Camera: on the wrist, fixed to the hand. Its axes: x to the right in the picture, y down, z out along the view.
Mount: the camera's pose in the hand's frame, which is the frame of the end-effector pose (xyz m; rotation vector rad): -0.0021 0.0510 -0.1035 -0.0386 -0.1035 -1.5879
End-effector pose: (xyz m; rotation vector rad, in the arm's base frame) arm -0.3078 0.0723 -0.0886 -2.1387 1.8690 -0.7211
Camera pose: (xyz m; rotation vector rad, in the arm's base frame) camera -0.4029 0.0818 -0.0239 2.9039 0.2214 0.6017
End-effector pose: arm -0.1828 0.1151 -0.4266 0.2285 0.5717 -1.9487
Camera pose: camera -0.1460 0.1499 -0.5303 0.4194 -0.6277 2.6287
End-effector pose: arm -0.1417 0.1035 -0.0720 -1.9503 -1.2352 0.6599
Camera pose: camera -0.0389 0.0561 -0.0496 -0.4612 -2.2675 -0.1310
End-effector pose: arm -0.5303 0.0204 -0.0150 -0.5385 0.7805 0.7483
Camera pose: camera -0.6144 -0.0184 -0.0838 -0.9232 0.0676 -0.6817
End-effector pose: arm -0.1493 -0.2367 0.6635 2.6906 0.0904 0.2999
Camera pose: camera -0.1737 -0.2407 0.7762 1.7924 1.9168 -0.3326
